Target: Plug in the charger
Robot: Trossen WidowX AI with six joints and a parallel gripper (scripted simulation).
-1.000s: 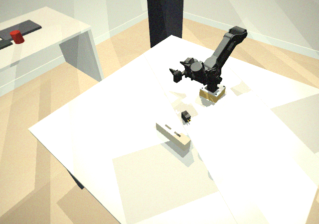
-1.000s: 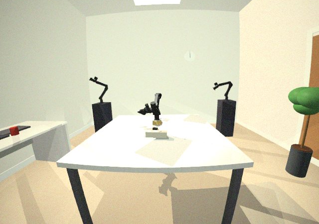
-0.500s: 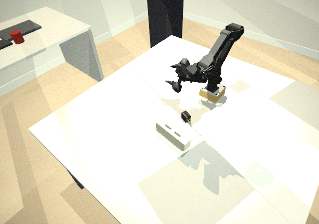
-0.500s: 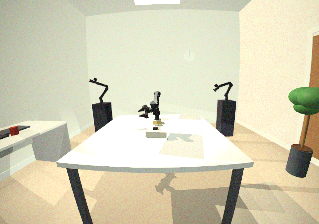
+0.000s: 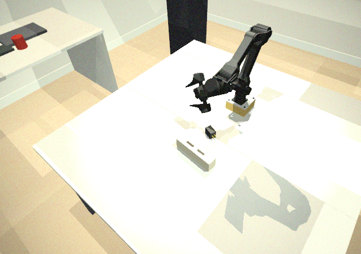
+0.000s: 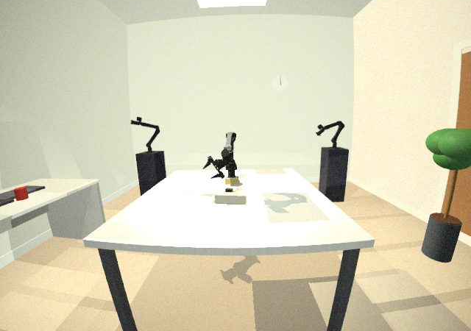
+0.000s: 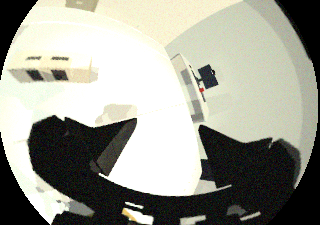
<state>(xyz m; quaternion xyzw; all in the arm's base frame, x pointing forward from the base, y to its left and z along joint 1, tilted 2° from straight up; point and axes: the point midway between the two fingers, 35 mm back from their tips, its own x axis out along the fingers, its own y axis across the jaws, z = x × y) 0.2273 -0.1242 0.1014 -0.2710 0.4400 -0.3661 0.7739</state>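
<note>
Right now my gripper tip is 20 mm short of the dark two-prong charger, 180 mm to the right of it and 120 mm above it.
</note>
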